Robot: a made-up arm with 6 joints.
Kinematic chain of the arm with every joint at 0, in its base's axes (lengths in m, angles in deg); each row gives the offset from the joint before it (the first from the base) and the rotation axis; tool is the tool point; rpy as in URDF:
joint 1: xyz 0 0 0.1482 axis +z
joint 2: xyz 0 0 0 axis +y
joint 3: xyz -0.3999 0 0.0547 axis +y
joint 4: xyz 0.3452 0 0.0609 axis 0.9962 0 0.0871
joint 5: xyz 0 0 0 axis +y
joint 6: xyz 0.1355 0 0.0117 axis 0.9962 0 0.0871
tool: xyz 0 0 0 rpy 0 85 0
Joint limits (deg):
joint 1: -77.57..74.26
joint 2: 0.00..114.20
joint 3: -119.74..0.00
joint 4: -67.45..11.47
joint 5: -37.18..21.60
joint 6: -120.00..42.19
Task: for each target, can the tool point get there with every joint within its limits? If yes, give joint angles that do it. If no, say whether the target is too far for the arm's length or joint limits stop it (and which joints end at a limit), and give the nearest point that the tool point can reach.
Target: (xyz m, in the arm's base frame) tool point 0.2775 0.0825 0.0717
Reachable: yes | joints 21.11 101.66 -23.68 -53.70 12.03 -101.31
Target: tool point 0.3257 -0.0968 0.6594
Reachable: yes | joints -16.05 64.85 -63.21 2.53 -30.19 -83.71
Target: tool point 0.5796 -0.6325 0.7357
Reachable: no: too far | nearest point 0.4550 -0.4965 0.6447 | short by 0.206 m
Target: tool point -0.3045 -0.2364 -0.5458
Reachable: no: joint limits stop it (at a limit: joint 1, joint 2, joint 4, joint 5) | nearest point -0.0040 -0.1971 0.0153 | short by 0.638 m
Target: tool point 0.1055 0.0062 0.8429
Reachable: yes | joints 7.30 48.77 -88.59 -42.78 4.43 -99.08
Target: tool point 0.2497 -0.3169 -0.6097
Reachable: no: joint limits stop it (at a limit: joint 2) | nearest point 0.1835 -0.2329 0.0111 | short by 0.630 m
